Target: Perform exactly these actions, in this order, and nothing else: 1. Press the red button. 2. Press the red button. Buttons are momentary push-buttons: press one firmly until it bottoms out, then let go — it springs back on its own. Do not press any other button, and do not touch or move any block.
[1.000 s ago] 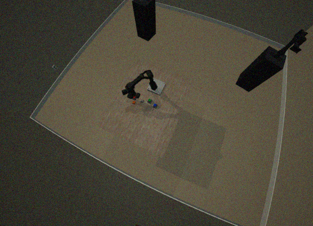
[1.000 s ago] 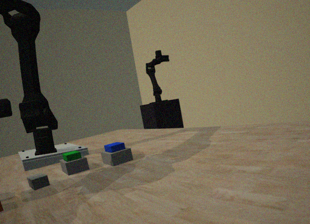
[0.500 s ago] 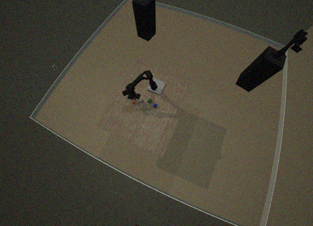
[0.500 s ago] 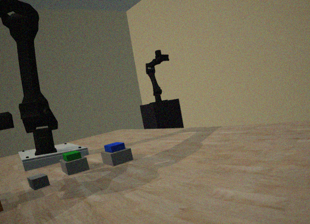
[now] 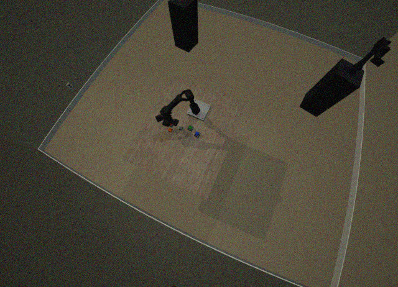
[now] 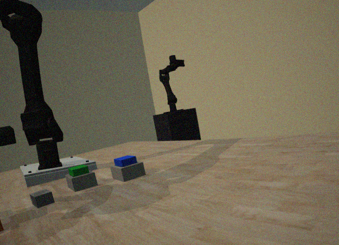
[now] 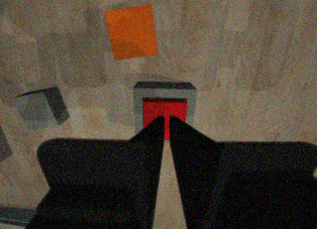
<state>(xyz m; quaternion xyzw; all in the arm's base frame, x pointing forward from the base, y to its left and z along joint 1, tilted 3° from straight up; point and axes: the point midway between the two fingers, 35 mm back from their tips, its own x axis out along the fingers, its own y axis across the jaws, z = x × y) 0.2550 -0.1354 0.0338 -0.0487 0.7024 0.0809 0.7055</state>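
Now: the red button 10 mm below my gripper tip. The rest, counted from my gripper tip: green button (190 mm to the left, 80 mm behind); then orange block (50 mm ahead, 40 mm to the left, 20 mm below); then grey block (110 mm to the left, 20 mm below, 20 mm behind).
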